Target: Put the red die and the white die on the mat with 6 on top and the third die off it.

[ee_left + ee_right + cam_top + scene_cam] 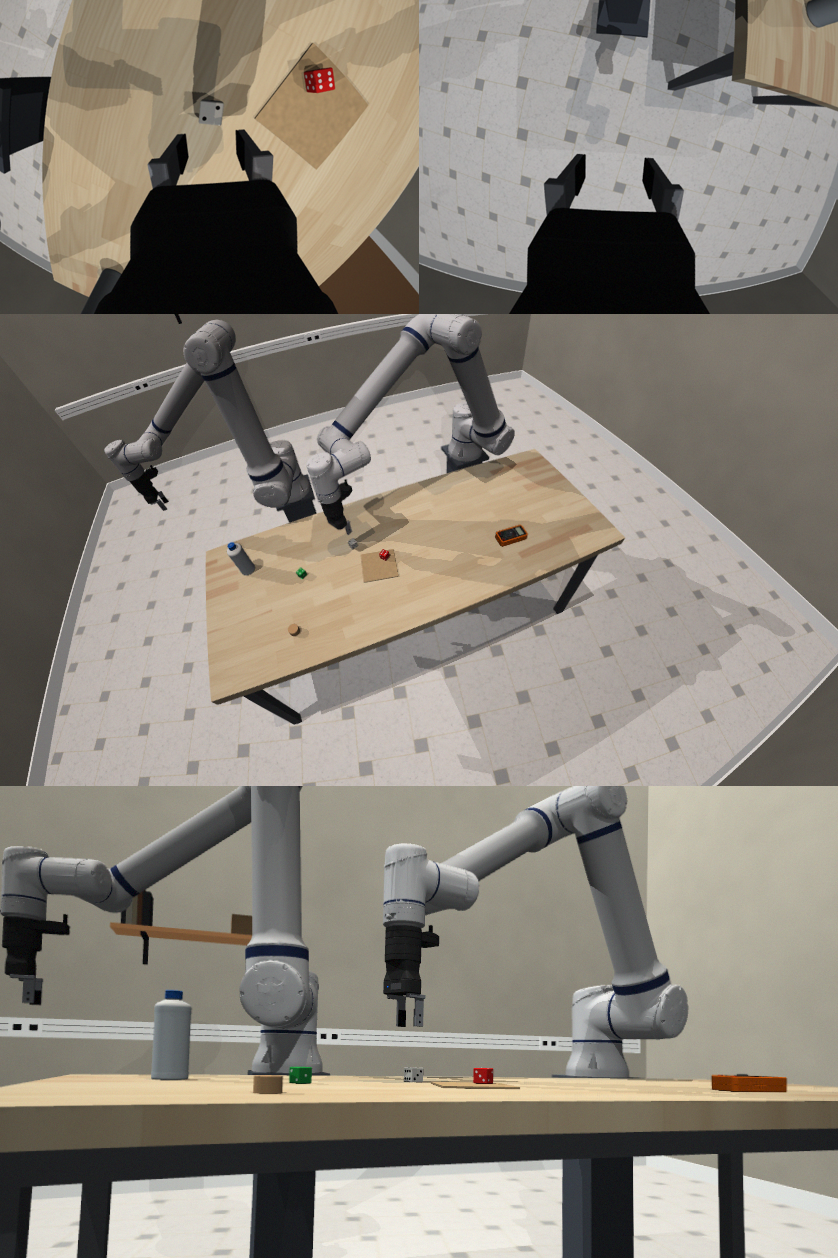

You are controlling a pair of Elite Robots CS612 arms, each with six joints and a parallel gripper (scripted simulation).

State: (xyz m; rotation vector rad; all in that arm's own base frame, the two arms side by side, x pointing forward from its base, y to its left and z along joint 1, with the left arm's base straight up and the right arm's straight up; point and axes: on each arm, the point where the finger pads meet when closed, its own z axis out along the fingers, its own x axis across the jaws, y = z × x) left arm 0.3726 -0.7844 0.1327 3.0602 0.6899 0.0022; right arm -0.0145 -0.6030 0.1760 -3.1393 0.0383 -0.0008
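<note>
My left hand is 1 cm past the white die, 1 cm to the right of it and 12 cm above it. Round my left hand: red die 10 cm ahead, 13 cm to the left, 11 cm below; then brown mat 13 cm ahead, 10 cm to the left, 13 cm below; then green die 8 cm ahead, 22 cm to the right, 12 cm below.
</note>
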